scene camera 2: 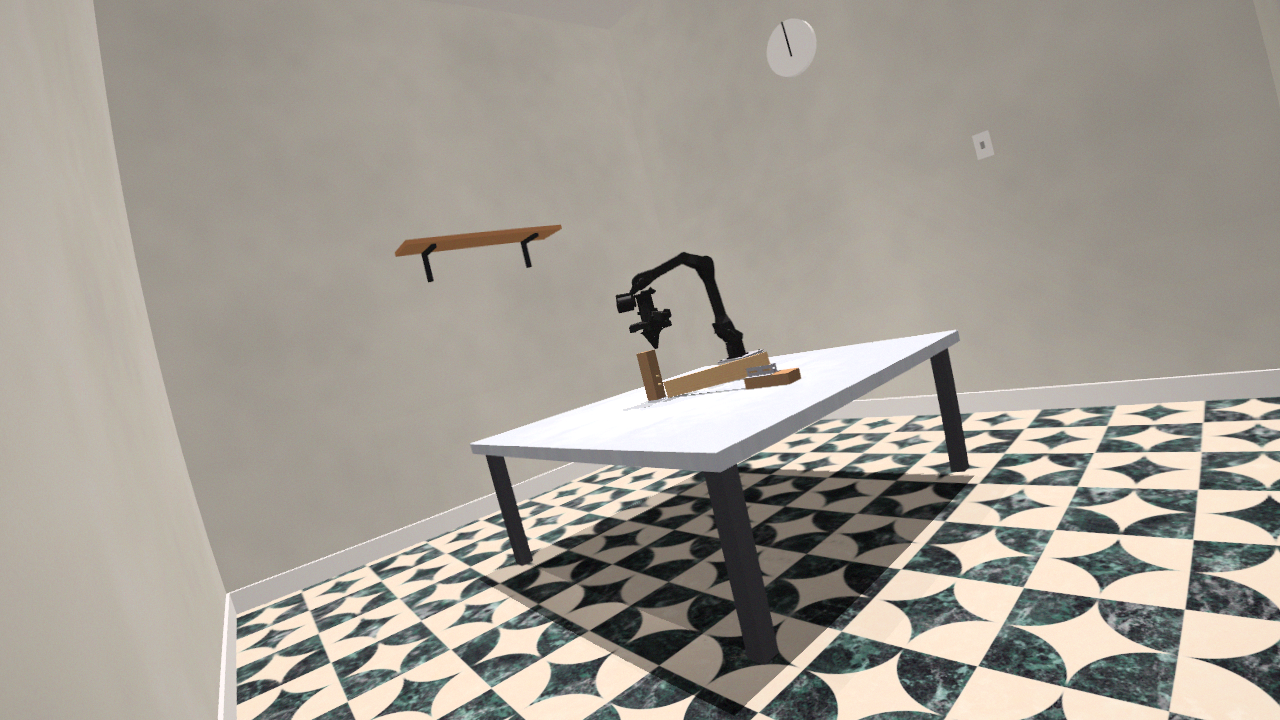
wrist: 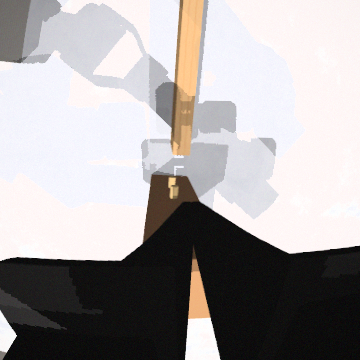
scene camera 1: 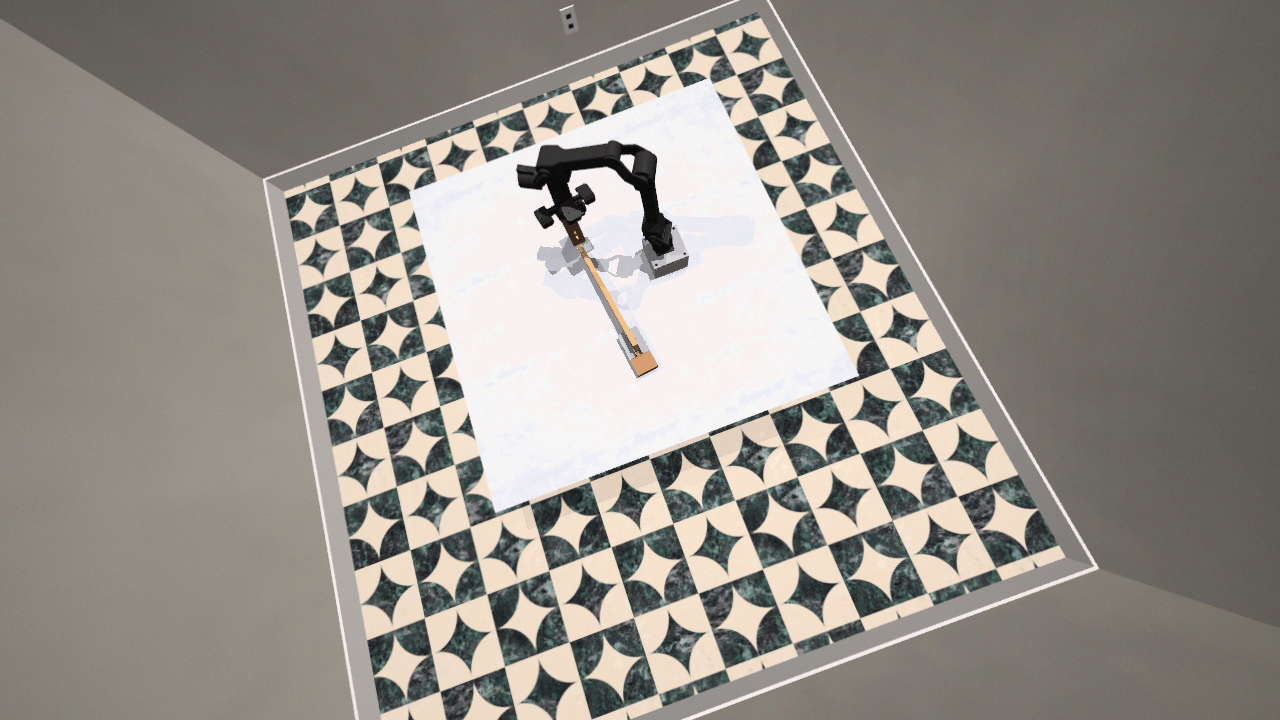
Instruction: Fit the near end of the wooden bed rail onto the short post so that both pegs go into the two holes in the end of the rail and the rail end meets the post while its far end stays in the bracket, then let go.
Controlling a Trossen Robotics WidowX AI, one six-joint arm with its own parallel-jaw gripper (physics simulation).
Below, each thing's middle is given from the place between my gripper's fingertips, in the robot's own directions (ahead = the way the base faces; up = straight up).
My hand is 3 cm past the wooden bed rail (scene camera 2: 735, 370), 23 cm to the right of it and 13 cm above it.
